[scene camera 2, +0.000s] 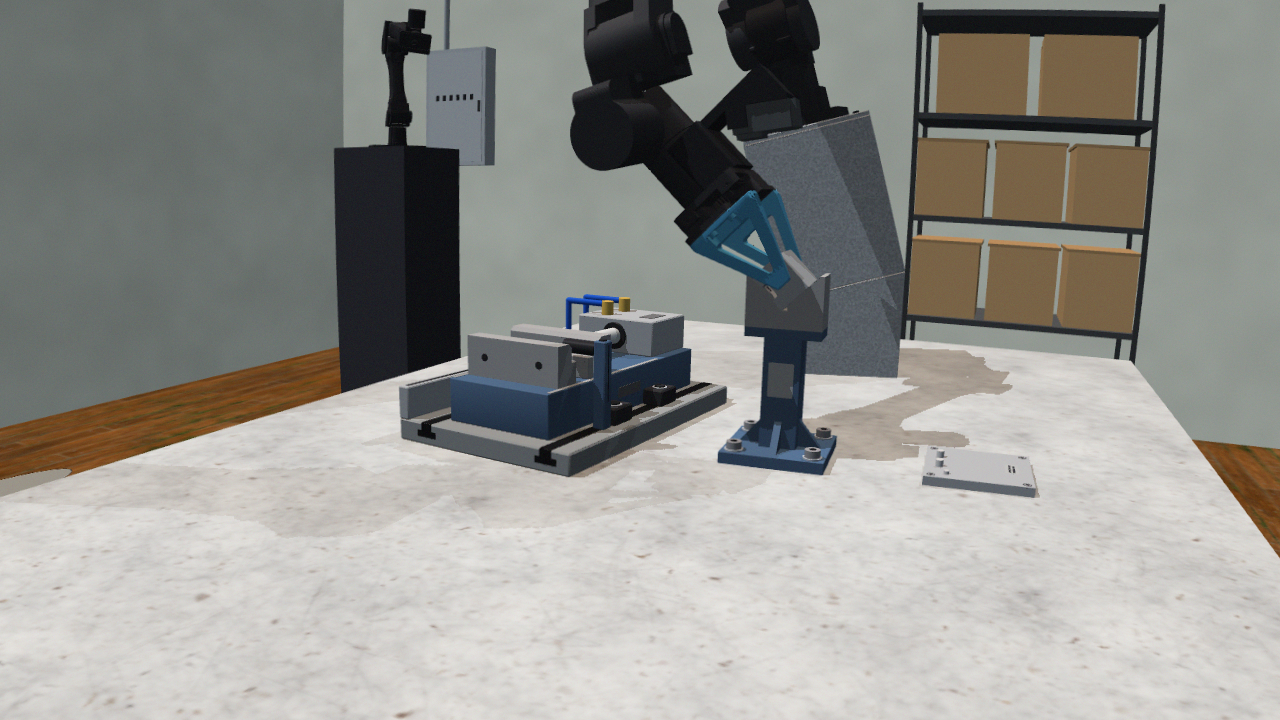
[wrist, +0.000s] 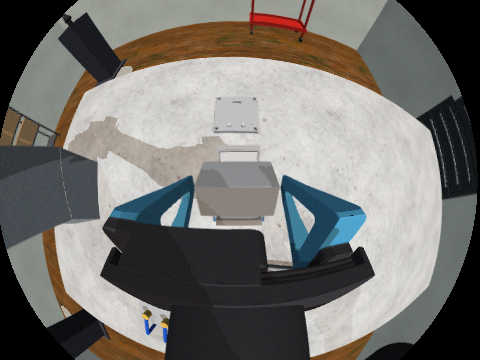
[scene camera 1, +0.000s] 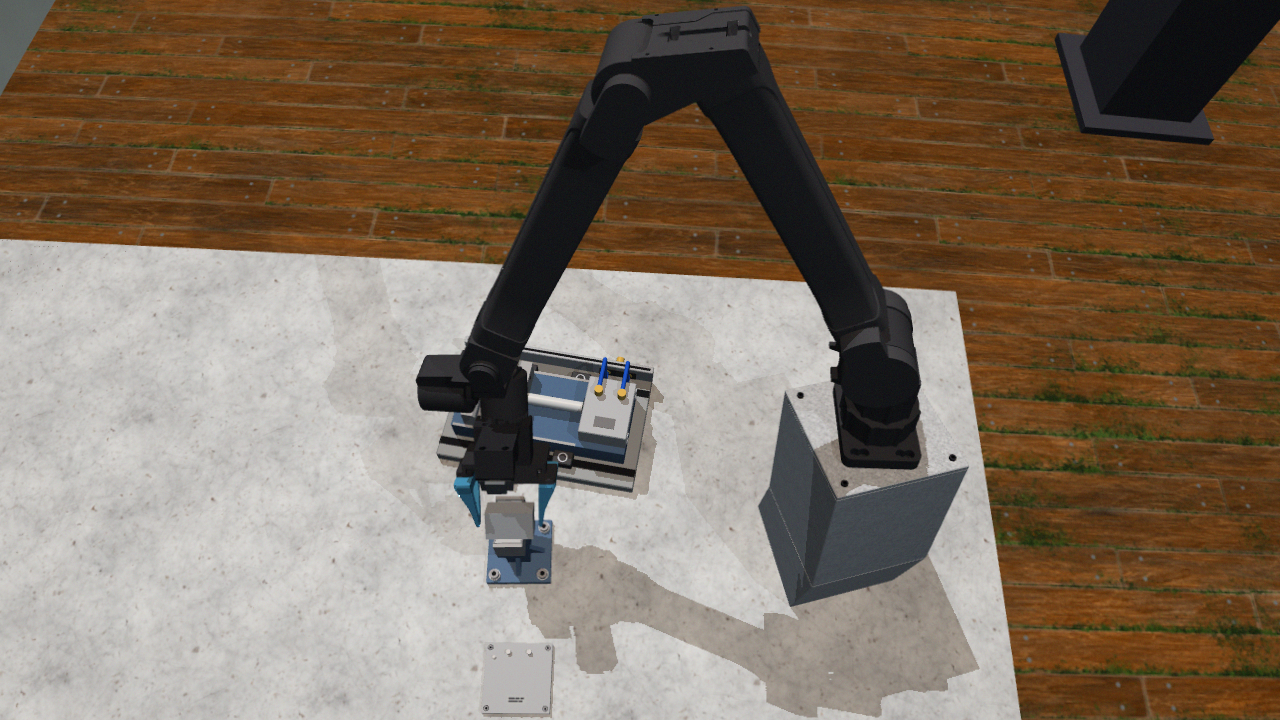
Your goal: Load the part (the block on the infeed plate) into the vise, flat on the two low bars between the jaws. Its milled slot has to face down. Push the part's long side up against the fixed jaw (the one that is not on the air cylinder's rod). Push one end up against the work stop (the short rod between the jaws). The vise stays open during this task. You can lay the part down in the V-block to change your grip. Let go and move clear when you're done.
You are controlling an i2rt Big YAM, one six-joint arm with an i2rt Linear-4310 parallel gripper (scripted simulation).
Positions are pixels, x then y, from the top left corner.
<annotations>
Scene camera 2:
gripper: 792, 280
grey part: 801, 278
vise: 523, 409
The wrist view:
gripper: 237, 181
grey part: 235, 188
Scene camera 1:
gripper: 509, 524
grey part: 503, 520
air cylinder: 608, 405
vise: 549, 423
</annotations>
